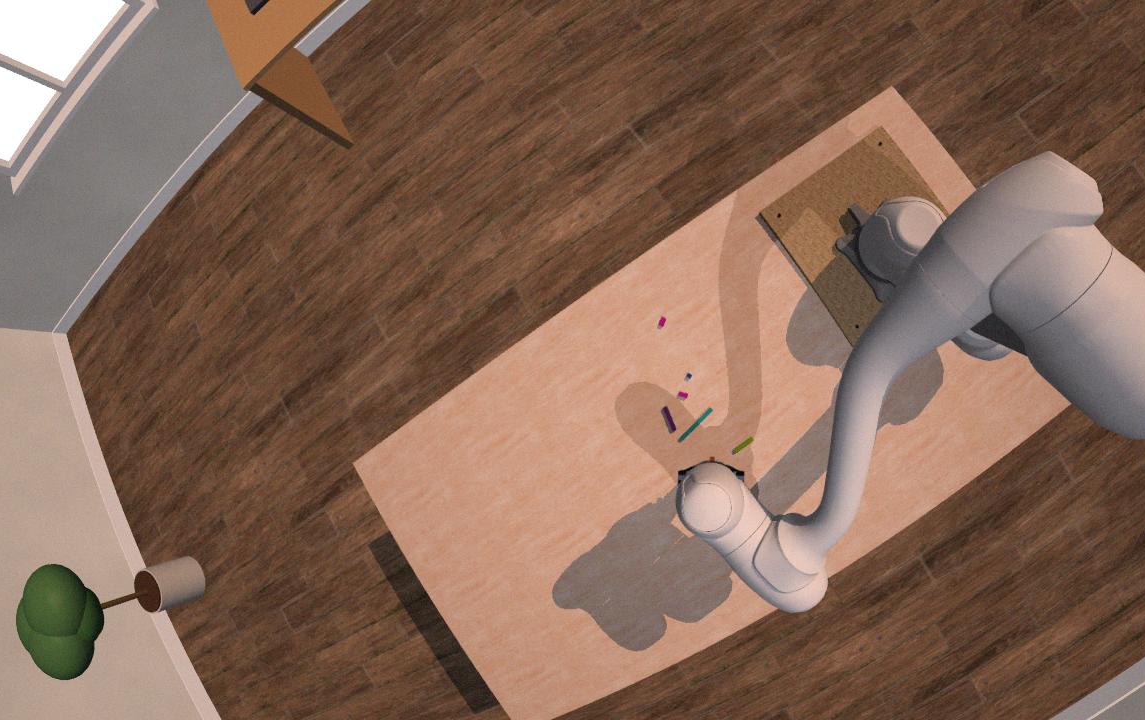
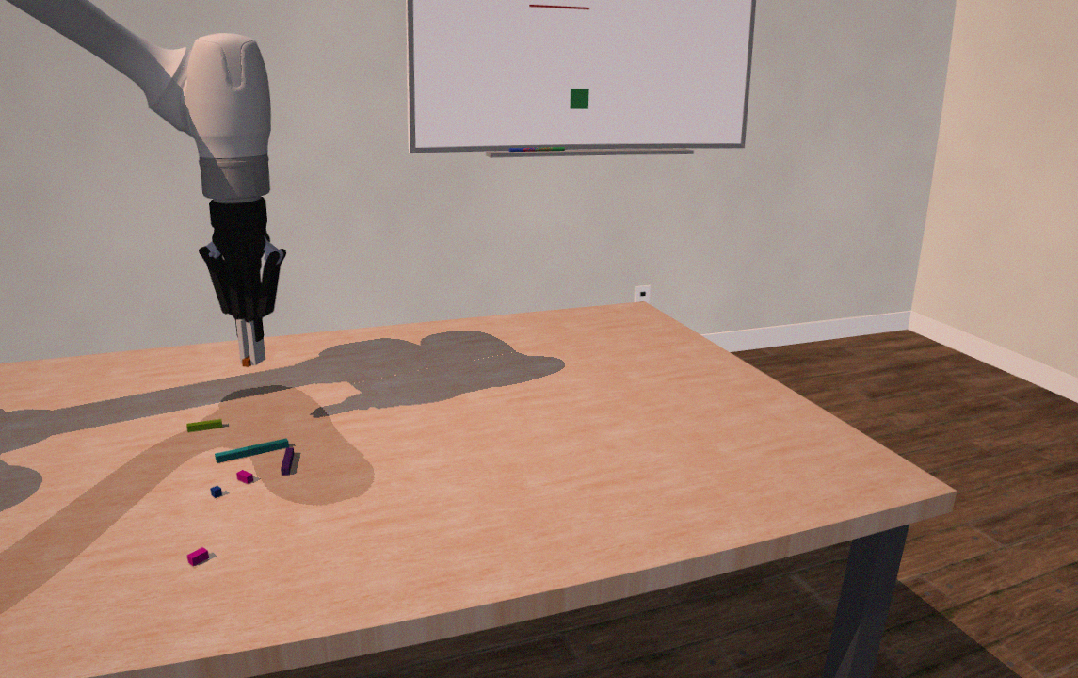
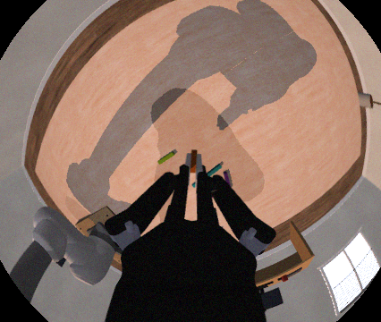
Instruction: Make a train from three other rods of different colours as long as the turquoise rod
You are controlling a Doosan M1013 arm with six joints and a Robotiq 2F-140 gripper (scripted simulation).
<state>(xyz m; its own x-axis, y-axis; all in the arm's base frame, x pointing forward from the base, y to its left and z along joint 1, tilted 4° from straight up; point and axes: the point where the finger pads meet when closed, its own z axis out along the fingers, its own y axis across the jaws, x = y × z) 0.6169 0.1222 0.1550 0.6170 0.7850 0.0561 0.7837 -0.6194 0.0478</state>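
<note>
The blue rod is 70 mm behind my hand, 190 mm to the right of it and 130 mm below it. The rest, counted from my hand: orange rod (30 mm below); then turquoise rod (20 mm behind, 90 mm to the right, 130 mm below); then lime rod (80 mm behind, 20 mm to the left, 130 mm below).
</note>
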